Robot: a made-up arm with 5 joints. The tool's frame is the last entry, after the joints. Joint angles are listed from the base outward. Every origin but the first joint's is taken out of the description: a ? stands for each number. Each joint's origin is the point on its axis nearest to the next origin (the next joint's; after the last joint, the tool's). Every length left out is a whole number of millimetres.
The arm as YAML. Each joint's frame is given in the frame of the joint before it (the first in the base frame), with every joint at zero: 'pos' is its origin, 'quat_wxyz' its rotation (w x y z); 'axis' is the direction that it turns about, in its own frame. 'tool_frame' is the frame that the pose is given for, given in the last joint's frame.
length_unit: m
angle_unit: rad
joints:
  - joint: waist
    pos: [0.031, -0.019, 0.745]
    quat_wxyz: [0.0, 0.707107, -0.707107, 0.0]
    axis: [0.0, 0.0, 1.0]
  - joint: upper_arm
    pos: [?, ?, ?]
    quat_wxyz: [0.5, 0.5, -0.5, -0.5]
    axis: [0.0, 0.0, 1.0]
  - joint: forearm
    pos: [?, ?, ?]
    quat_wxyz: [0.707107, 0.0, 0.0, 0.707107]
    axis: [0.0, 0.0, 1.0]
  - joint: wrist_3
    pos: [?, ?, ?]
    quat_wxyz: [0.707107, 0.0, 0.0, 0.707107]
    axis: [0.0, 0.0, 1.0]
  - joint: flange
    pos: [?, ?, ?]
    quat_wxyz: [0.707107, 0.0, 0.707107, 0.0]
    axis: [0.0, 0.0, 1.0]
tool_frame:
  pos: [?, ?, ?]
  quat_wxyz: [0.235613, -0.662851, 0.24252, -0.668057]
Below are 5 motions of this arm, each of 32 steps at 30 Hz.
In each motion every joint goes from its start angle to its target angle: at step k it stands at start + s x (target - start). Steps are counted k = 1, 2, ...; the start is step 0. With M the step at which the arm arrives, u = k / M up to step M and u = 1 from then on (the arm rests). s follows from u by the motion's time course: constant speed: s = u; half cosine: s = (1 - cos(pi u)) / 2; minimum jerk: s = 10 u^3 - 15 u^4 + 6 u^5.
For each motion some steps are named. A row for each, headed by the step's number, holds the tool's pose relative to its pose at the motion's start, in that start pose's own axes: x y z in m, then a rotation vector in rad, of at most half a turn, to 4 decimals.
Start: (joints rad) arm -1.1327 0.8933 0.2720 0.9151 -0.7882
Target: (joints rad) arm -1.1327 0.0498 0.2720 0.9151 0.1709
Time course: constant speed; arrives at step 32
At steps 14, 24, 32:
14: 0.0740 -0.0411 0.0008 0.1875 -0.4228 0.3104
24: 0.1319 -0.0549 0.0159 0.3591 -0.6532 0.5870
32: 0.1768 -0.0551 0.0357 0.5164 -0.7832 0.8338

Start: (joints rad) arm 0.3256 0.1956 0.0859 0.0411 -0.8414
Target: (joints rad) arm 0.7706 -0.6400 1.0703 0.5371 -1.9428
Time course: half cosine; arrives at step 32
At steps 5, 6, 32:
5: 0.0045 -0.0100 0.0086 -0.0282 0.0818 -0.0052
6: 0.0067 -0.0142 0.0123 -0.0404 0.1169 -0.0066
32: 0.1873 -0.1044 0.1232 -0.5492 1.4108 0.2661

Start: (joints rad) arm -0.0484 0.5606 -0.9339 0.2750 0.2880
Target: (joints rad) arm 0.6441 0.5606 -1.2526 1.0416 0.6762
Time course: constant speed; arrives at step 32
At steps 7, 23, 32:
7: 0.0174 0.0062 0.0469 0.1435 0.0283 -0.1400
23: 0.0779 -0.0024 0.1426 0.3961 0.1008 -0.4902
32: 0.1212 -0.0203 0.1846 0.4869 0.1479 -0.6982

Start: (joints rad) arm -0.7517 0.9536 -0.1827 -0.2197 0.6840
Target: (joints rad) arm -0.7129 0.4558 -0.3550 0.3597 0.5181
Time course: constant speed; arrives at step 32
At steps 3, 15, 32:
3: -0.0013 -0.0111 0.0096 -0.0086 0.0170 0.0047
15: 0.0002 -0.0575 0.0457 -0.0431 0.0846 0.0247
32: 0.0211 -0.1262 0.0886 -0.0924 0.1783 0.0559

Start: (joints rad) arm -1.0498 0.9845 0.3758 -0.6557 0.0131
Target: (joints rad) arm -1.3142 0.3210 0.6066 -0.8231 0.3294
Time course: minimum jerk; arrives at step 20
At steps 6, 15, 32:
6: -0.0062 -0.0293 -0.0153 0.0397 -0.0736 0.0990
15: 0.0108 -0.1574 -0.0813 0.2002 -0.3462 0.5656
32: 0.0185 -0.1740 -0.0890 0.2198 -0.3755 0.6340

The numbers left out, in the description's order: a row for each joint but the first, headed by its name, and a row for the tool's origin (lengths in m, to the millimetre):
upper_arm: 0.034 -0.029 0.0
forearm: 0.075 -0.168 0.0
wrist_3: -0.018 -0.096 0.0
flange: -0.082 -0.016 0.0
tool: -0.004 0.028 0.0

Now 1 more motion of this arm.
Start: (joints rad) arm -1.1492 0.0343 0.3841 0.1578 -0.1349
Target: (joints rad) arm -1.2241 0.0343 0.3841 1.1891 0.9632
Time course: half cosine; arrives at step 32
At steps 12, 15, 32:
12: 0.0191 0.0225 -0.0113 0.2565 -0.2435 -0.3182
15: 0.0312 0.0309 -0.0158 0.3501 -0.3810 -0.4636
32: 0.0897 0.0416 -0.0271 0.5300 -1.0348 -0.9818

